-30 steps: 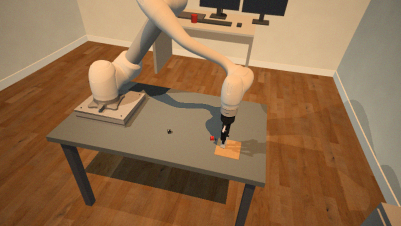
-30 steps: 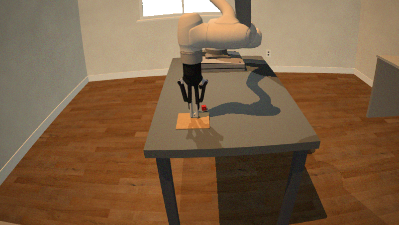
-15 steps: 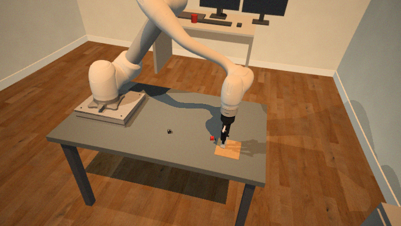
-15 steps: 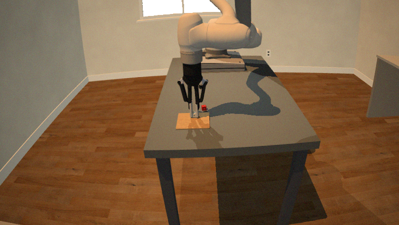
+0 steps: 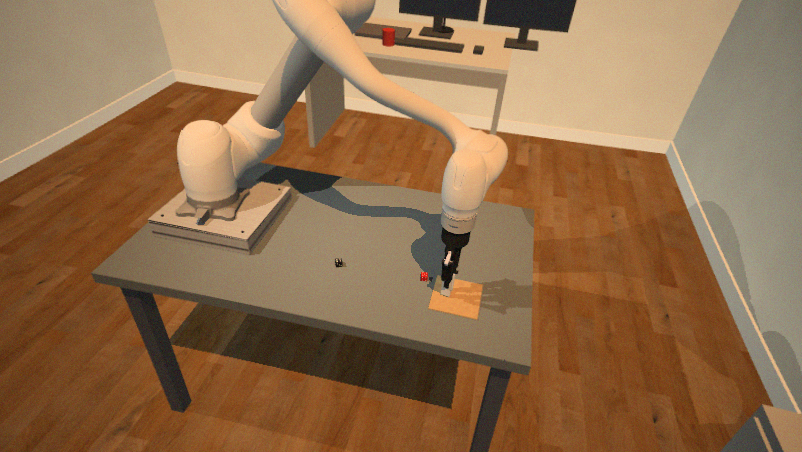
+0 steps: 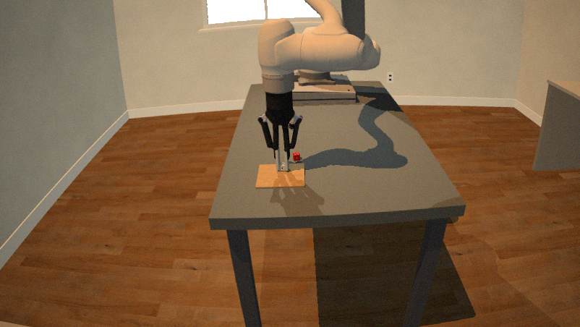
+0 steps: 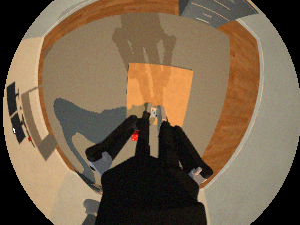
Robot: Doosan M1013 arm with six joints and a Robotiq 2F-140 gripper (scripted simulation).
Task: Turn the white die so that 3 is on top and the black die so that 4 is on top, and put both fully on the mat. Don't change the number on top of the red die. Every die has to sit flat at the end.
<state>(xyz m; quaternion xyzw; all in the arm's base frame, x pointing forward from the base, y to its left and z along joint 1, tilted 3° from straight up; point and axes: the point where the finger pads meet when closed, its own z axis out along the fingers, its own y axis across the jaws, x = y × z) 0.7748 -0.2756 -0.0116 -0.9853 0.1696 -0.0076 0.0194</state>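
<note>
Now: hand 3 cm above the white die. Round my hand: orange mat (3 cm ahead, 1 cm to the right, 4 cm below); black die (34 cm behind, 9 cm to the left, 3 cm below); red die (7 cm behind, 5 cm to the left, 3 cm below).
</note>
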